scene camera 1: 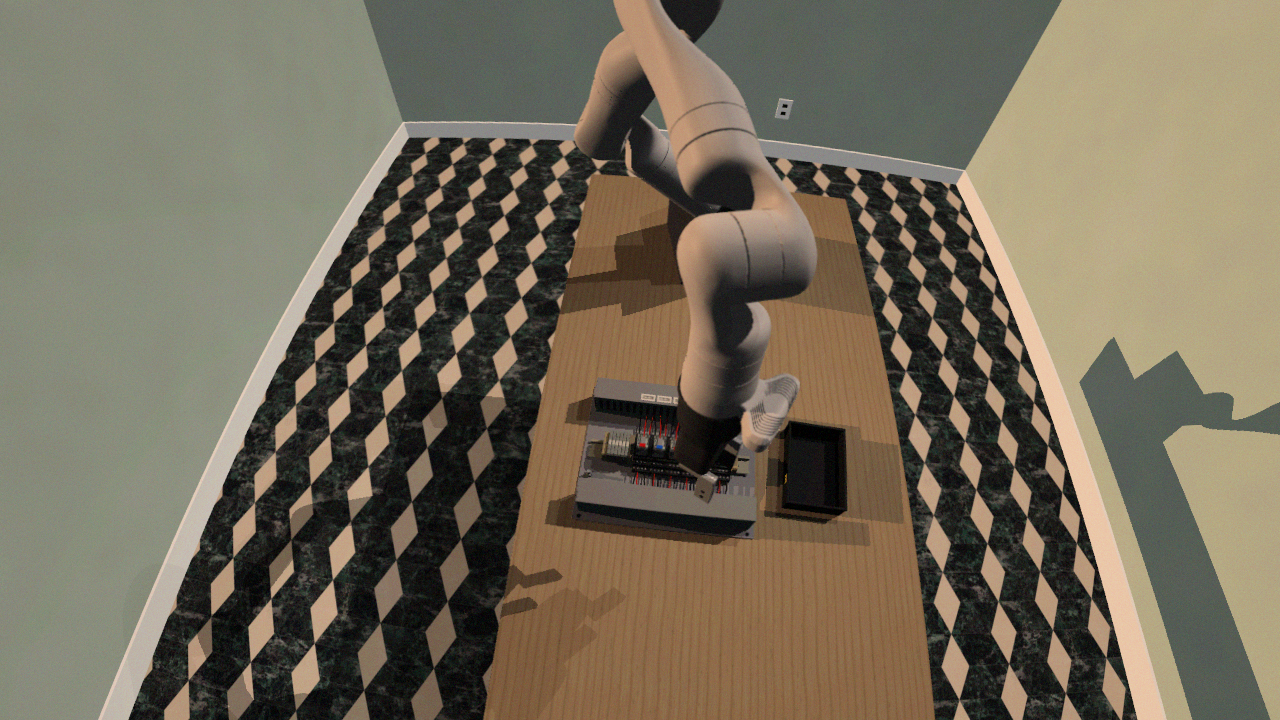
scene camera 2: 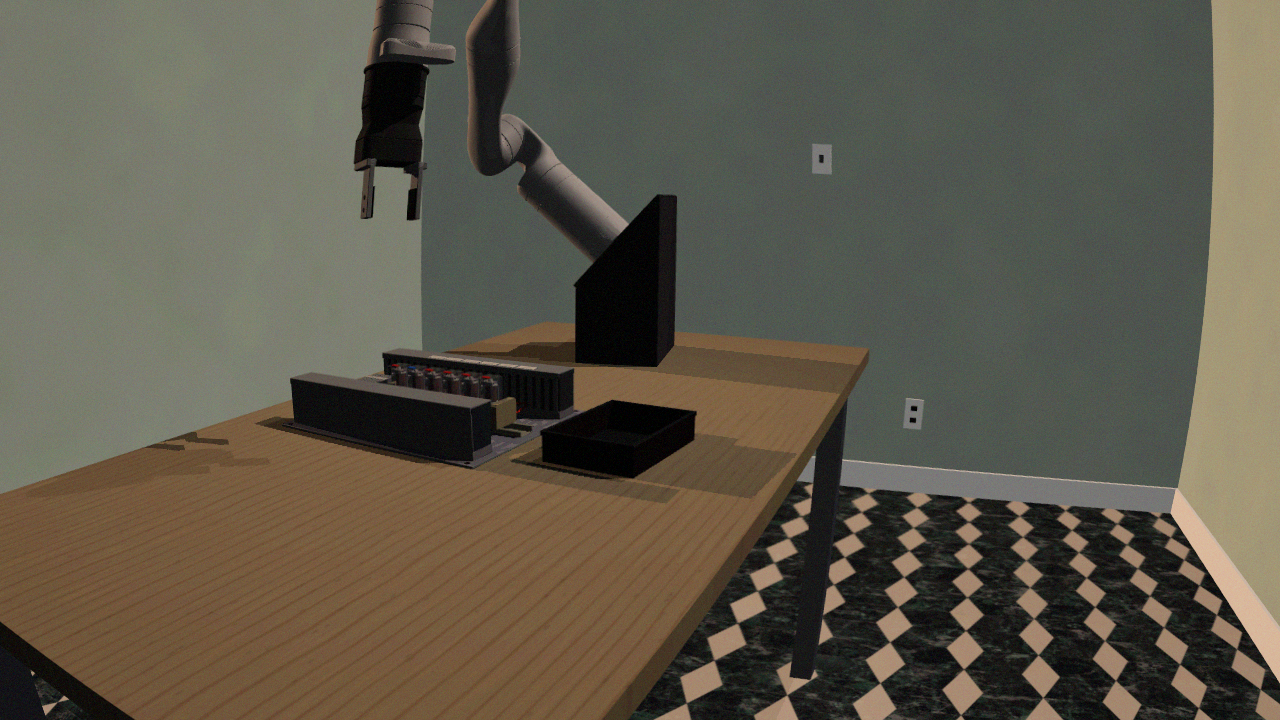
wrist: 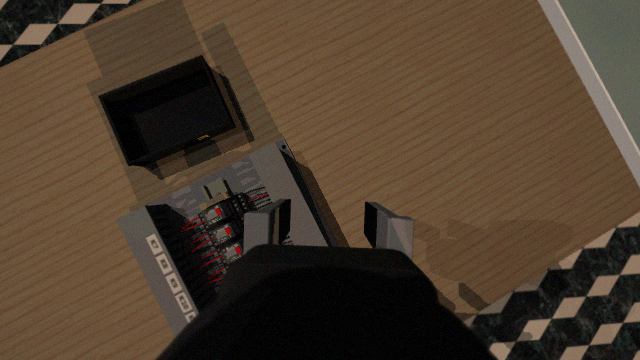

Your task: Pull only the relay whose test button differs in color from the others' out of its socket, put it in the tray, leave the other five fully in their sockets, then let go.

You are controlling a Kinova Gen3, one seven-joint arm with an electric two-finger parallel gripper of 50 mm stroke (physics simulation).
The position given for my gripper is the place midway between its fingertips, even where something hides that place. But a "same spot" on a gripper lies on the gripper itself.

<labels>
my gripper: scene camera 1; scene camera 2 389, 219; wrist
same spot on my gripper: point(scene camera 1: 705, 486) = point(wrist: 378, 228)
</labels>
